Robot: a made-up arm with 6 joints. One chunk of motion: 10 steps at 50 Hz.
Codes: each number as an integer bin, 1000 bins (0 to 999) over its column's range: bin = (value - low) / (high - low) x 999, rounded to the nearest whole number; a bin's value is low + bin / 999 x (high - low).
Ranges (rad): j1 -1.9..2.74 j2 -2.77..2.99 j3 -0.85..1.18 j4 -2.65..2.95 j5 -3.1..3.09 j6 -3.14..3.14
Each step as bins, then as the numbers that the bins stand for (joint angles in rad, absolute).
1 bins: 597 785 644 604 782 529
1 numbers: 0.8729 1.7561 0.4586 0.7358 1.7454 0.1854
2 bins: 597 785 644 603 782 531
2 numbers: 0.8729 1.7561 0.4586 0.7302 1.7454 0.1980
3 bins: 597 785 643 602 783 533
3 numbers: 0.8729 1.7561 0.4566 0.7246 1.7516 0.2106
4 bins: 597 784 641 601 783 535
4 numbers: 0.8729 1.7504 0.4525 0.7190 1.7516 0.2232
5 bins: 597 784 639 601 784 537
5 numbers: 0.8729 1.7504 0.4485 0.7190 1.7578 0.2357
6 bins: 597 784 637 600 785 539
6 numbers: 0.8729 1.7504 0.4444 0.7134 1.7640 0.2483
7 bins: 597 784 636 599 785 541
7 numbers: 0.8729 1.7504 0.4424 0.7078 1.7640 0.2609
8 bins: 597 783 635 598 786 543
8 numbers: 0.8729 1.7446 0.4403 0.7022 1.7702 0.2735
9 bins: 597 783 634 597 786 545
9 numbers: 0.8729 1.7446 0.4383 0.6965 1.7702 0.2860
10 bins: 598 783 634 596 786 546
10 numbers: 0.8775 1.7446 0.4383 0.6909 1.7702 0.2923
